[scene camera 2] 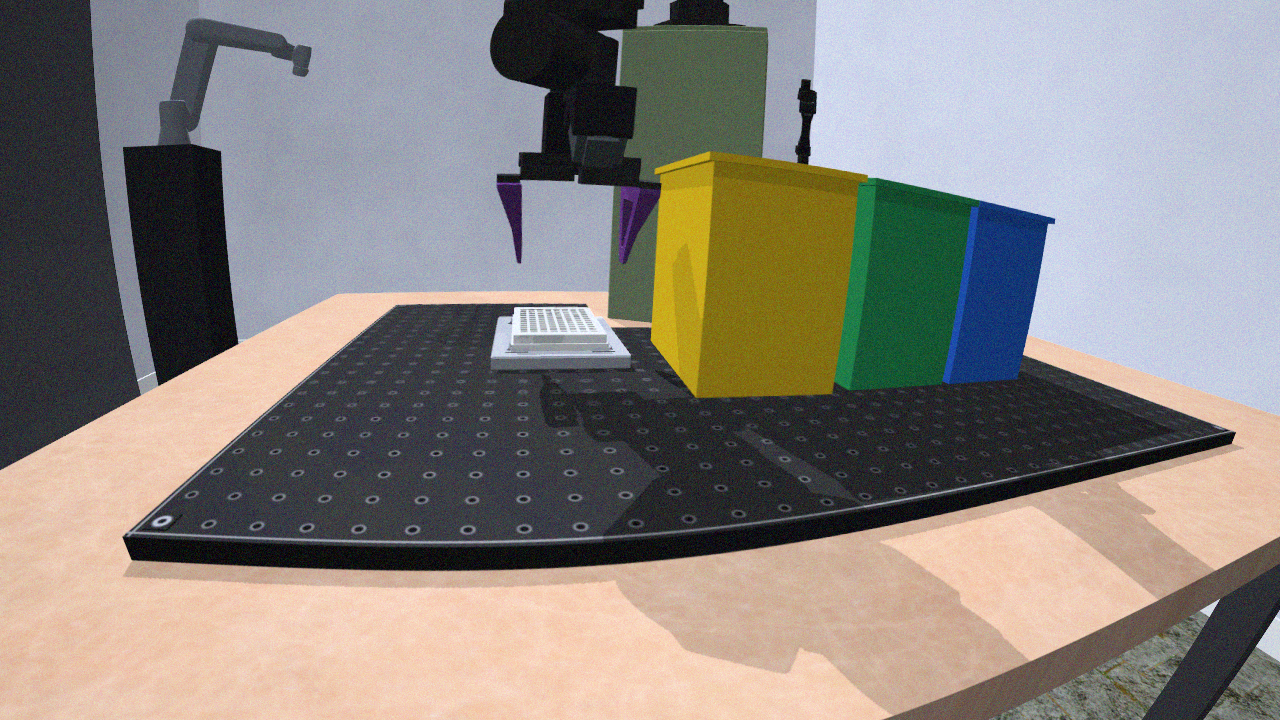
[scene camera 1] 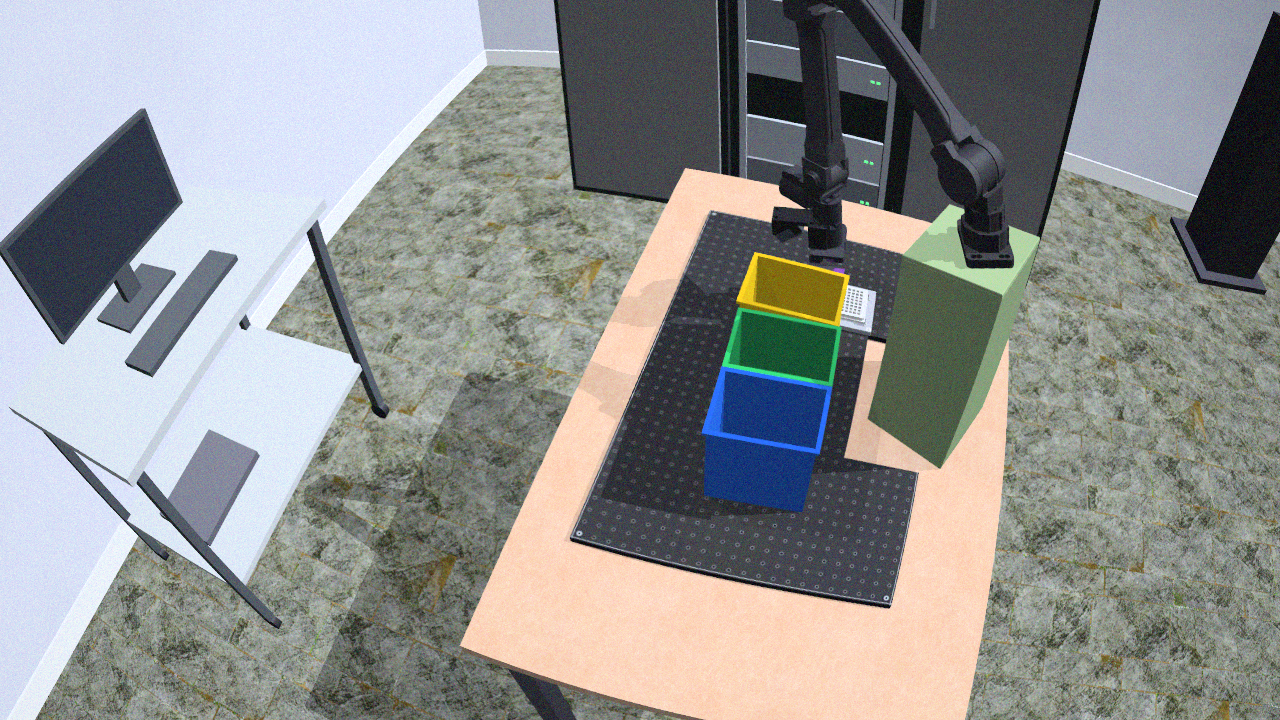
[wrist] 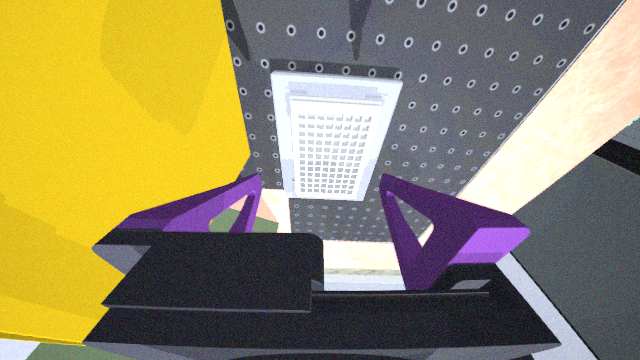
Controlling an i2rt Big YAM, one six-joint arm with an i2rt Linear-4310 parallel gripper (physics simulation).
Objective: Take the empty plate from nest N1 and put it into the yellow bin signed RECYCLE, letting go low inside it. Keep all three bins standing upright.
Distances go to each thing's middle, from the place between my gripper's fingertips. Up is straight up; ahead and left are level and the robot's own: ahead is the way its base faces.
Labels:
The white plate (scene camera 2: 534,328) is 7 cm below my hand, 2 cm behind it and 1 cm to the right of it. Also, from my hand: yellow bin (scene camera 2: 753,255) (14 cm to the left, 7 cm ahead); then green bin (scene camera 2: 909,245) (27 cm to the left, 9 cm ahead); then blue bin (scene camera 1: 763,432) (40 cm to the left, 10 cm ahead).

